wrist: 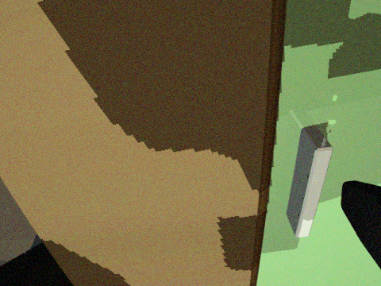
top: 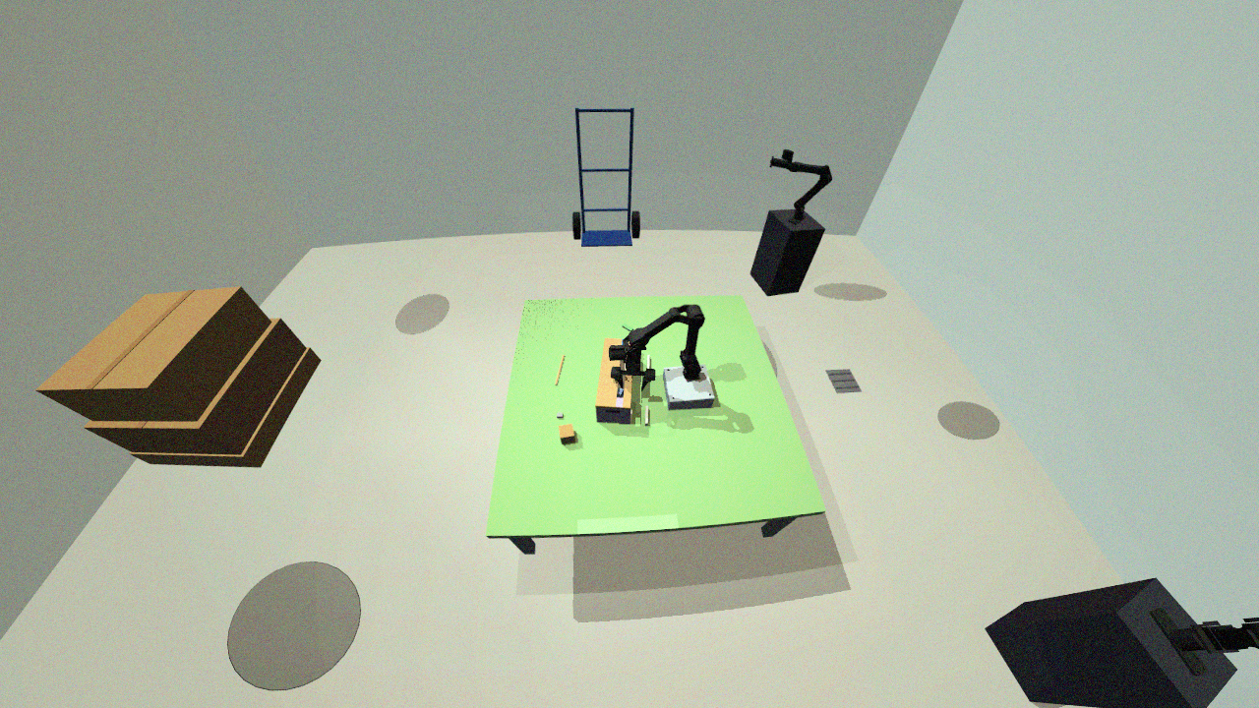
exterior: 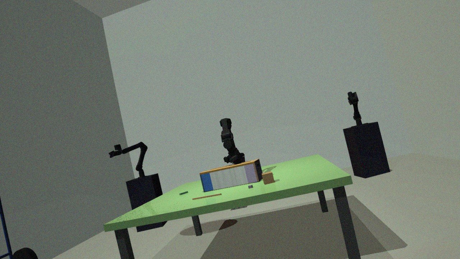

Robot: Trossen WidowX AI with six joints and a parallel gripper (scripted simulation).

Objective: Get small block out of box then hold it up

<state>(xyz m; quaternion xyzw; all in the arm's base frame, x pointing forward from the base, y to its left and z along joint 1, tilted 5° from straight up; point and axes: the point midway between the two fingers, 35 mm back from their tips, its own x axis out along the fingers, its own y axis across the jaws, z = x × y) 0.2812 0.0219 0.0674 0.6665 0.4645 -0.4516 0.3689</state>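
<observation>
The blue block lies 60 mm ahead of my gripper tip. From my gripper tip the other things lie so: thin stick (290 mm ahead, 250 mm to the right, 80 mm below); tan-topped box (80 mm to the right, 30 mm below, 10 mm ahead); brown cube (310 mm ahead, 120 mm to the left, 60 mm below).
</observation>
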